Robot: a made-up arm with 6 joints. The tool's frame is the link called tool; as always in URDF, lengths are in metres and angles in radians. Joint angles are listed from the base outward. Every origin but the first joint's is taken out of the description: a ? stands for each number. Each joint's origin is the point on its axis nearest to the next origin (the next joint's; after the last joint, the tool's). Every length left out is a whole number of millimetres.
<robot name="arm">
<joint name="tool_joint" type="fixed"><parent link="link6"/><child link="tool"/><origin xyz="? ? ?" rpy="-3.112 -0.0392 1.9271"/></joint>
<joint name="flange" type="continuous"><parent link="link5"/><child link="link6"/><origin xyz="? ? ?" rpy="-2.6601 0.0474 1.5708"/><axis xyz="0 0 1"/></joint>
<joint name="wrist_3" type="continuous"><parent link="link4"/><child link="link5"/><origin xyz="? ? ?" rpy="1.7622 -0.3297 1.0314"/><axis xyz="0 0 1"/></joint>
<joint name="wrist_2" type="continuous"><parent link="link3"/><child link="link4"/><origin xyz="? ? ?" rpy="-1.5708 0 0"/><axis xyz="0 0 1"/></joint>
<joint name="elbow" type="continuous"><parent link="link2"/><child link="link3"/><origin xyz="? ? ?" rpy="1.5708 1.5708 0"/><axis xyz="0 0 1"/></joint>
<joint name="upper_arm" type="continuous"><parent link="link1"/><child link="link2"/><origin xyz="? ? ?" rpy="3.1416 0 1.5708"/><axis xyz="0 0 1"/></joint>
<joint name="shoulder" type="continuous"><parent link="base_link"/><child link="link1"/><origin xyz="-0.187 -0.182 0.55" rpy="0 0 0"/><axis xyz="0 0 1"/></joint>
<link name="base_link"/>
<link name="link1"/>
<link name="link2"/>
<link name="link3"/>
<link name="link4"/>
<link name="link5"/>
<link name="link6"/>
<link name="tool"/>
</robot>
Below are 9 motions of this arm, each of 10 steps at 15 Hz.
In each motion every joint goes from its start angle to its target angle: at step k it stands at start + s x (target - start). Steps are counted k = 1, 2, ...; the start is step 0. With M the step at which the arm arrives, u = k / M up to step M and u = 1 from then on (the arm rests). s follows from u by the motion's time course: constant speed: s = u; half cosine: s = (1 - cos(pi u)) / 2; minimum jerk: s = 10 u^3 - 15 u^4 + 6 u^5.
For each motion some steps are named. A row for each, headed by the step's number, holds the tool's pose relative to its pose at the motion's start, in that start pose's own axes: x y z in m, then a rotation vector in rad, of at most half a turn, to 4 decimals.
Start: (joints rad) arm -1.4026 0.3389 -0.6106 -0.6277 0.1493 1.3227
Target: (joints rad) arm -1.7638 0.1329 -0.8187 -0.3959 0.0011 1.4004
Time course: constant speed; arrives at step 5
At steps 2, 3, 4, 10:
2: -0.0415 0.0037 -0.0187 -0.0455 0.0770 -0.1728
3: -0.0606 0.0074 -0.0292 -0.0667 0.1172 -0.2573
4: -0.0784 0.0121 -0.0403 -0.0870 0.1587 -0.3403
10: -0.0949 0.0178 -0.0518 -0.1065 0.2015 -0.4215

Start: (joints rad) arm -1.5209 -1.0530 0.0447 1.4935 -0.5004 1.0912
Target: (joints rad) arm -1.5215 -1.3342 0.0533 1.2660 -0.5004 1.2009
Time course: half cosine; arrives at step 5
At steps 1, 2, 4, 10:
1: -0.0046 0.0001 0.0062 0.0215 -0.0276 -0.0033
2: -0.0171 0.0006 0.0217 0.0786 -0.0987 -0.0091
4: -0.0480 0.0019 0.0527 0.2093 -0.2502 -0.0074
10: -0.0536 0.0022 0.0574 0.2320 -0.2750 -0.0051

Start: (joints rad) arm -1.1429 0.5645 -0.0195 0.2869 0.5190 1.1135
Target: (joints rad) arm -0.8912 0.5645 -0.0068 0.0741 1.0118 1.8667
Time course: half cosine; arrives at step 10
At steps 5, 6, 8, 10:
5: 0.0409 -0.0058 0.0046 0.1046 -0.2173 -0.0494
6: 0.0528 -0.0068 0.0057 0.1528 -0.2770 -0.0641
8: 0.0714 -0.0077 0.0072 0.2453 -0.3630 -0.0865
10: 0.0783 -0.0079 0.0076 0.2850 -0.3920 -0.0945

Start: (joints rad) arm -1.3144 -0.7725 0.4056 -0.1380 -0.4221 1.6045
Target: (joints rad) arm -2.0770 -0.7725 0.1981 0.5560 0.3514 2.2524
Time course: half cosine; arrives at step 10
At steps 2, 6, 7, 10:
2: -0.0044 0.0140 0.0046 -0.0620 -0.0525 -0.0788
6: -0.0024 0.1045 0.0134 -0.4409 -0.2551 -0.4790
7: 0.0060 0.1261 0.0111 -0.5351 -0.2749 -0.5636
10: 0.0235 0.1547 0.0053 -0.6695 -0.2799 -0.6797

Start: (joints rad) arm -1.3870 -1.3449 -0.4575 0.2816 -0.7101 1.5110
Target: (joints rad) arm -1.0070 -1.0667 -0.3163 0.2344 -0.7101 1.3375
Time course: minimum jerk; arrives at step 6
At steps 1, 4, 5, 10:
1: 0.0004 -0.0036 -0.0034 0.0024 -0.0048 0.0080
4: 0.0233 -0.0817 -0.0666 0.0482 -0.1096 0.1837
5: 0.0326 -0.0994 -0.0785 0.0573 -0.1344 0.2254
10: 0.0347 -0.1029 -0.0808 0.0591 -0.1395 0.2340

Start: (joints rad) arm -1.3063 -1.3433 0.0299 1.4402 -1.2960 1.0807
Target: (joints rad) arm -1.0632 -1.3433 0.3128 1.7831 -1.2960 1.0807
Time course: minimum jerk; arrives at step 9
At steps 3, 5, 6, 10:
3: -0.0173 -0.0052 -0.0128 0.0169 -0.0726 -0.0729
5: -0.0479 -0.0125 -0.0396 0.0528 -0.1924 -0.2155
6: -0.0615 -0.0146 -0.0534 0.0715 -0.2414 -0.2854
10: -0.0759 -0.0160 -0.0695 0.0936 -0.2902 -0.3654

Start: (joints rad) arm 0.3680 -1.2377 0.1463 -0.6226 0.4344 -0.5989
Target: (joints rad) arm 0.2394 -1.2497 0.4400 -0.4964 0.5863 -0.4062
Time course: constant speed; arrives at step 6
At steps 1, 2, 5, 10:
1: 0.0008 0.0004 -0.0059 -0.0218 0.0532 0.0129
2: 0.0014 0.0008 -0.0121 -0.0435 0.1065 0.0258
5: 0.0015 0.0023 -0.0327 -0.1072 0.2666 0.0642
10: 0.0009 0.0029 -0.0401 -0.1279 0.3200 0.0771

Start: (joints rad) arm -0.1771 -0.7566 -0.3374 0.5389 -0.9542 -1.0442
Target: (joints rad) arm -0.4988 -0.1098 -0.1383 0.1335 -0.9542 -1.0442
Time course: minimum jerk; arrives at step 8
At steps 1, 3, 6, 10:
1: -0.0027 -0.0007 -0.0014 0.0016 -0.0171 -0.0081
3: -0.0434 -0.0046 -0.0304 0.0165 -0.2869 -0.1482
6: -0.0951 0.0331 -0.1322 -0.0212 -0.8698 -0.5529
10: -0.0955 0.0446 -0.1511 -0.0365 -0.9555 -0.6300

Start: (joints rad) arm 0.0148 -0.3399 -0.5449 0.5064 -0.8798 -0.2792
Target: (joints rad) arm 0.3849 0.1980 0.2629 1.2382 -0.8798 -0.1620
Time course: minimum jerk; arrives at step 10
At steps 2, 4, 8, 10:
2: -0.0060 -0.0070 -0.0039 -0.0417 0.0018 -0.0504
4: -0.0292 -0.0388 -0.0199 -0.2107 0.0109 -0.2961
8: -0.0589 -0.1244 -0.0458 -0.4814 0.0489 -0.9929
10: -0.0598 -0.1333 -0.0470 -0.4956 0.0540 -1.0632

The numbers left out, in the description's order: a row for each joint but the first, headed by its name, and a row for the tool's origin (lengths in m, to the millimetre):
tool: -0.026 0.002 0
flange: -0.01 -0.045 0
wrist_3: 0.043 -0.015 0
wrist_2: 0.023 0.137 0
elbow: -0.391 0.076 0
upper_arm: -0.306 0.277 0

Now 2 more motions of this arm.
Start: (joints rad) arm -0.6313 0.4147 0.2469 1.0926 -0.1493 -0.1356
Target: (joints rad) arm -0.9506 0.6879 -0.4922 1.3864 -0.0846 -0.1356
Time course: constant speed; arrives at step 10
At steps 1, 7, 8, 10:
1: -0.0109 0.0029 -0.0102 0.0811 0.0427 0.0454
7: -0.0772 0.0368 -0.0761 0.5547 0.1907 0.3620
8: -0.0883 0.0457 -0.0876 0.6290 0.1958 0.4210
10: -0.1106 0.0669 -0.1102 0.7710 0.1877 0.5430

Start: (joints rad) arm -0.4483 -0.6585 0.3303 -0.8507 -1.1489 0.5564
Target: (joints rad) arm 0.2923 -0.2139 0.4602 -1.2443 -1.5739 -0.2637
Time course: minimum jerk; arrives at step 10
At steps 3, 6, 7, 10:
3: -0.0002 -0.0262 0.0204 0.0632 0.0561 0.1495
6: 0.0316 -0.1023 0.0838 0.3017 0.2193 0.6201
7: 0.0499 -0.1216 0.1009 0.3848 0.2622 0.7561
10: 0.0731 -0.1398 0.1174 0.4794 0.3043 0.8967

